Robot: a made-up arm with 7 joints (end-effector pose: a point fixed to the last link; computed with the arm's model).
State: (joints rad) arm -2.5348 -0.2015 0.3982 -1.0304 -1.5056 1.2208 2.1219
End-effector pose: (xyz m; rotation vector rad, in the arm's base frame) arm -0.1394 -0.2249 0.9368 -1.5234 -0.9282 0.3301
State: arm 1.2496 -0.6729 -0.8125 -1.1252 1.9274 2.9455 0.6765
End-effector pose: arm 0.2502 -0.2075 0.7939 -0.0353 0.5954 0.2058
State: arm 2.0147 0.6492 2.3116 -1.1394 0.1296 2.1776 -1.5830
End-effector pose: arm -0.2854 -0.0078 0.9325 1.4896 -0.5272 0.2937
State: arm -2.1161 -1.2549 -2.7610 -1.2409 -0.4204 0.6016 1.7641
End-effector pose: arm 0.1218 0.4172 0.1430 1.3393 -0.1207 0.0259
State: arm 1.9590 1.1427 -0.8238 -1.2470 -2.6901 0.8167 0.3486
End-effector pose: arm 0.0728 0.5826 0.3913 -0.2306 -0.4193 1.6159
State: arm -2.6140 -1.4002 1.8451 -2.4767 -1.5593 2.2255 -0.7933
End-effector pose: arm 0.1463 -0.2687 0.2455 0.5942 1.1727 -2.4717
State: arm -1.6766 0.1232 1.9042 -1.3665 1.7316 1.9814 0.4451
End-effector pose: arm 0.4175 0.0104 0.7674 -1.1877 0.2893 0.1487
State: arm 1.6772 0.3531 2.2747 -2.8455 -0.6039 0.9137 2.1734
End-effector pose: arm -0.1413 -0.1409 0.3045 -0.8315 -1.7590 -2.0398
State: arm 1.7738 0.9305 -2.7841 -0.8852 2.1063 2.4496 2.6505
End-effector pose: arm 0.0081 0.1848 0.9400 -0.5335 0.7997 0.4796
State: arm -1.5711 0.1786 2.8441 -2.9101 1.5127 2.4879 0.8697
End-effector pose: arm 0.1403 0.1849 0.3246 -2.4437 1.2972 1.1100
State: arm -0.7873 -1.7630 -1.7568 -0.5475 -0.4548 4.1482 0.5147
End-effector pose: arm -0.3604 0.2706 0.3299 -1.2802 -0.3053 0.4075
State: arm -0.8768 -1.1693 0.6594 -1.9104 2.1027 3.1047 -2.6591
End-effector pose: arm 0.1049 0.0809 0.7499 0.9029 0.6585 1.5898
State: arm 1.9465 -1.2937 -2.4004 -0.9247 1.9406 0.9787 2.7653
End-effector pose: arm 0.4320 -0.4197 0.3633 -0.1808 0.4833 2.3614
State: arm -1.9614 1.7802 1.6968 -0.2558 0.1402 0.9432 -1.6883
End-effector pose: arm -0.0851 -0.5915 0.3079 -1.5783 -0.5207 -2.3580
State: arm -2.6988 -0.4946 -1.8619 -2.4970 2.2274 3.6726 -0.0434
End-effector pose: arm 0.0432 0.2111 0.3737 -2.8867 0.9474 0.1617
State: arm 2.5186 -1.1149 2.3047 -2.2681 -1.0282 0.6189 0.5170
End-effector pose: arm -0.1083 -0.2912 0.2541 -0.1723 -0.3834 -2.5711
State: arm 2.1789 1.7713 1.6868 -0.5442 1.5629 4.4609 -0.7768
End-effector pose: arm -0.3116 0.2737 0.3056 3.0030 0.4886 -0.3408
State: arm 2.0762 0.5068 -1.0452 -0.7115 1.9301 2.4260 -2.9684
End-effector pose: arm 0.0829 0.3996 0.8227 0.7064 -1.6045 -2.3603
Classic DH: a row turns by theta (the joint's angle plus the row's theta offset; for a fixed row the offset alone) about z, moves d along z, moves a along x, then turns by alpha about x. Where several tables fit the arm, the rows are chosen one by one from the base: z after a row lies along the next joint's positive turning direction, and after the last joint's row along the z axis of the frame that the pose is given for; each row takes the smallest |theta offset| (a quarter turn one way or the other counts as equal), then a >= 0, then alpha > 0; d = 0 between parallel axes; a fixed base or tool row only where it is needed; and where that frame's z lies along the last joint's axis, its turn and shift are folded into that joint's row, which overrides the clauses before.
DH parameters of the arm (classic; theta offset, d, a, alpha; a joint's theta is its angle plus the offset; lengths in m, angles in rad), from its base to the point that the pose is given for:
joint 1: 0 0.403 0 -1.5708
joint 2: 0 0 0 1.5708
joint 3: 0 0.221 0.054 1.5708
joint 4: 0 0 -0.063 -1.5708
joint 5: 0 0.291 0 1.5708
joint 6: 0 0 0.107 1.5708
joint 7: 0 0 0 0

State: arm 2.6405 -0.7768 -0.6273 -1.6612 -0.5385 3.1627 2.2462
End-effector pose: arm 0.0934 0.1362 0.8763 -1.0505 0.1601 0.8729
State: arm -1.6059 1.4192 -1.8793 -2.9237 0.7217 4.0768 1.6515
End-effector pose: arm -0.1848 -0.0224 0.5112 -0.6774 -0.5388 0.0938
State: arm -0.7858 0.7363 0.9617 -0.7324 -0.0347 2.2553 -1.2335
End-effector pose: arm 0.4603 -0.2187 0.7593 2.2652 1.1354 1.5748
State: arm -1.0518 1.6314 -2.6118 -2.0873 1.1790 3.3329 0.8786
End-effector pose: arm 0.0214 -0.2152 0.7343 -0.3607 -0.3584 0.8144
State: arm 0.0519 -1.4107 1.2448 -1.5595 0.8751 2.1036 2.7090
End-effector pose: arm -0.3108 0.3841 0.6314 -1.8472 1.0898 -0.0034
